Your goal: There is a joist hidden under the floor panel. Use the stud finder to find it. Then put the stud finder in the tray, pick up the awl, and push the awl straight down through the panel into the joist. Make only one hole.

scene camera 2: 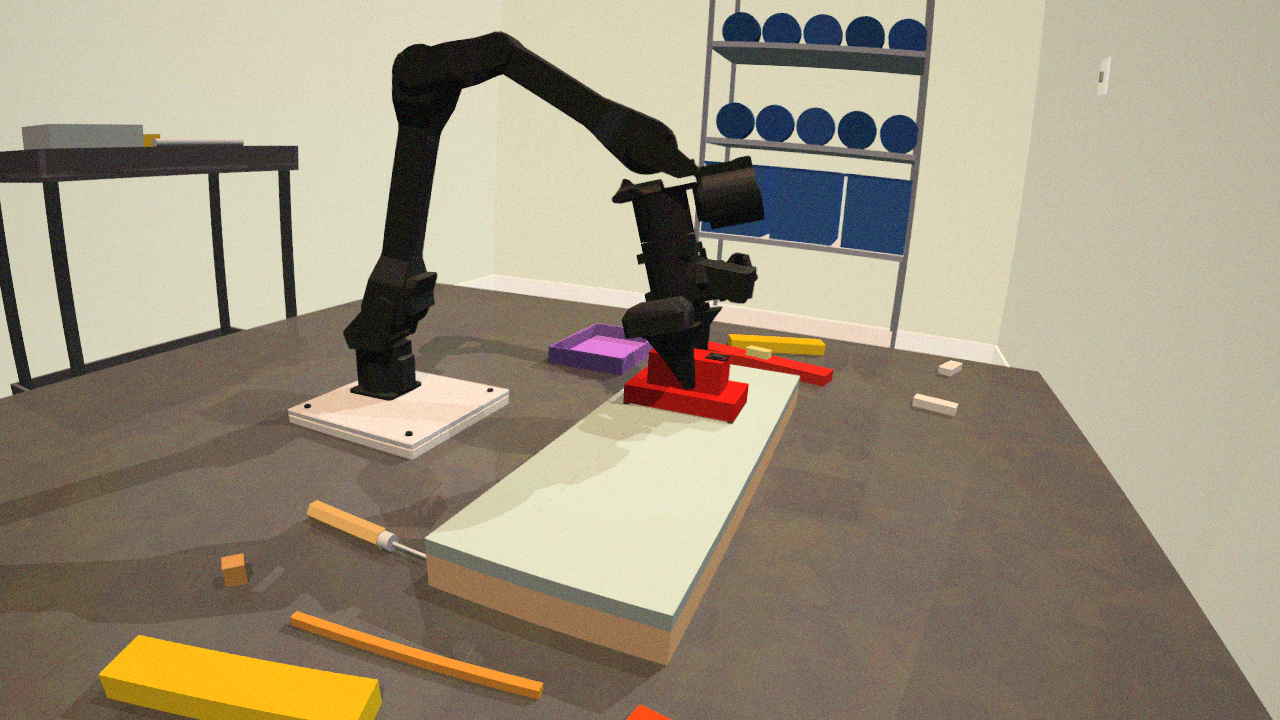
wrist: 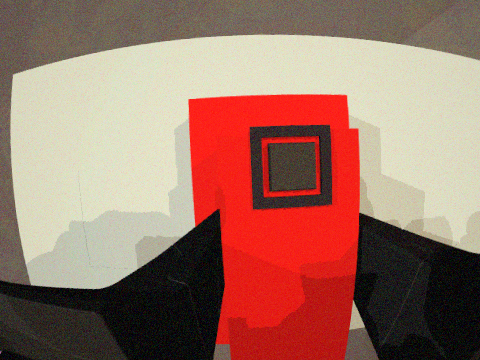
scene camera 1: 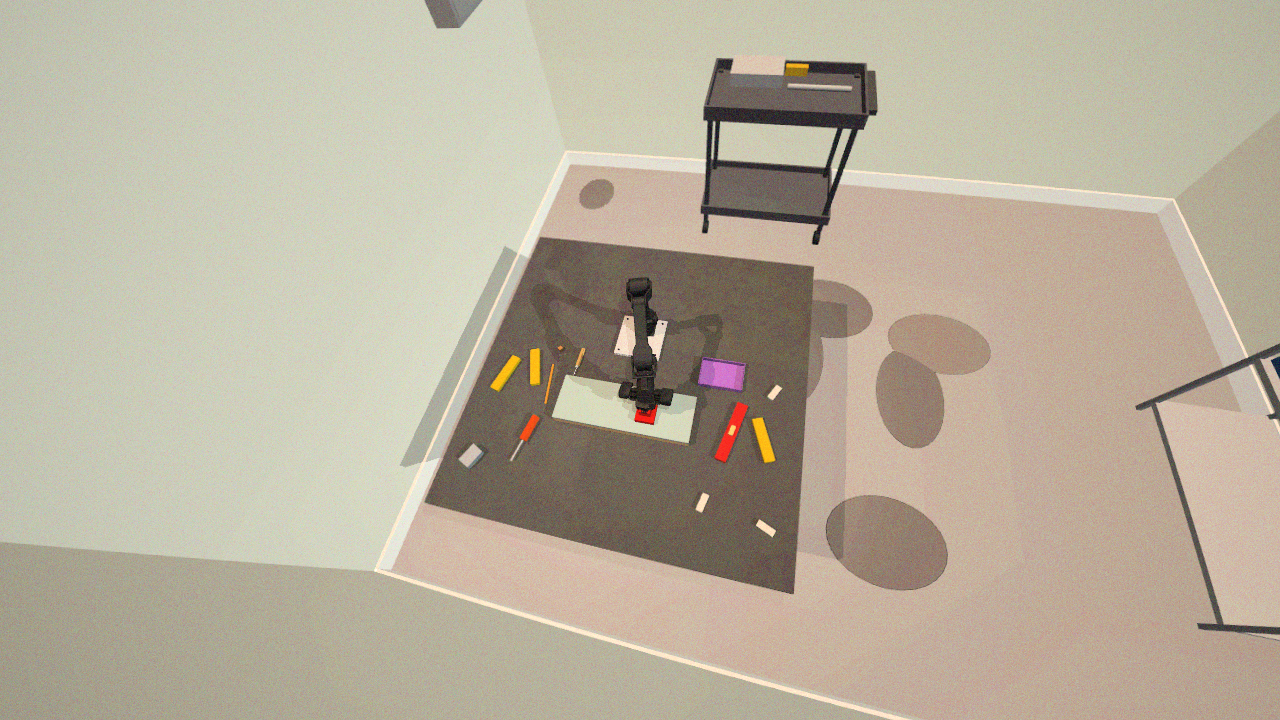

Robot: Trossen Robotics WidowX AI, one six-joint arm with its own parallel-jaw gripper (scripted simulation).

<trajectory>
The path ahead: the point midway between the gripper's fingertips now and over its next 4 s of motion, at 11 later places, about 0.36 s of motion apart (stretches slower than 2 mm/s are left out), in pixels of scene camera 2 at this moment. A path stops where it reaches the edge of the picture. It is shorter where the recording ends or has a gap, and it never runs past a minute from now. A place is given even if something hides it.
My gripper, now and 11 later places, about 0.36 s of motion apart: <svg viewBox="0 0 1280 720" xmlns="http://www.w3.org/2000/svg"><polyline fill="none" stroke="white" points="695,382 701,376 707,371 713,365 717,360 720,357 720,359 716,364 711,369 705,375 700,381 693,387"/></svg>
</trajectory>
